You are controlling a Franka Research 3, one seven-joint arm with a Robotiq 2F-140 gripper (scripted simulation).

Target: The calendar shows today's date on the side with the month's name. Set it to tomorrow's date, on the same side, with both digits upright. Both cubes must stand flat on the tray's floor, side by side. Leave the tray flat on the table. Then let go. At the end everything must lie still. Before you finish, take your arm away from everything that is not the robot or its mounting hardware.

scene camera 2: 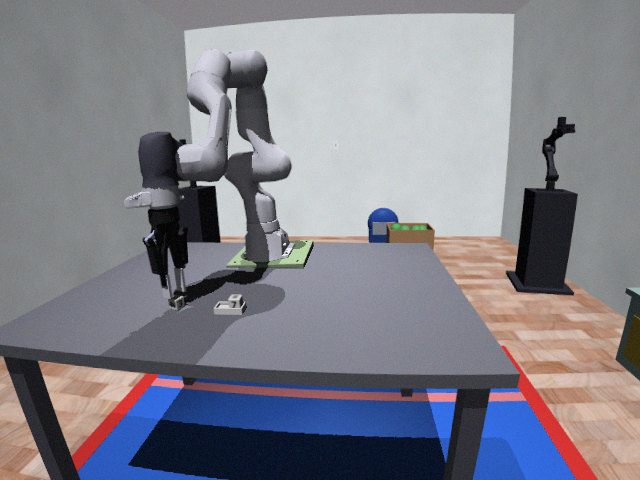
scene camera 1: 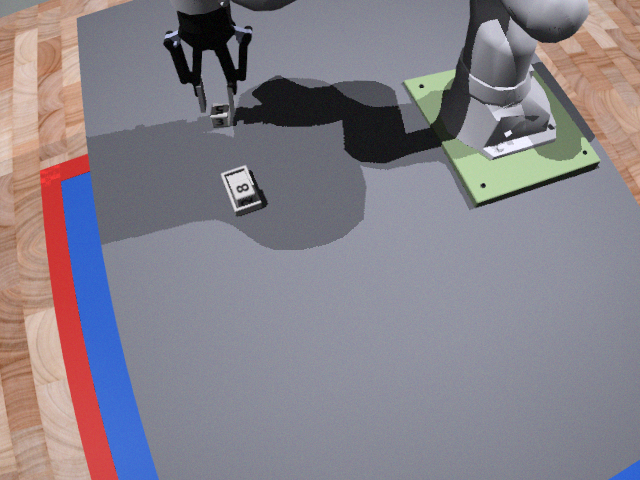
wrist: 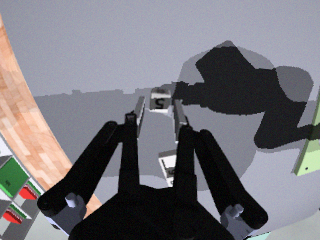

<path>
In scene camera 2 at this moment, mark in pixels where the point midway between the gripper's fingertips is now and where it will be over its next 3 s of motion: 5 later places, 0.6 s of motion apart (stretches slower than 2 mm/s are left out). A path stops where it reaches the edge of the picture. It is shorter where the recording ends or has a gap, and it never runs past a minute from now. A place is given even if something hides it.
The gripper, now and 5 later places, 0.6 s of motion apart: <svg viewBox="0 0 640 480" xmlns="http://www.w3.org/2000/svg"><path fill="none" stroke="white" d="M175 293L173 290L172 280L172 280L172 280L173 281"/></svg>
</path>
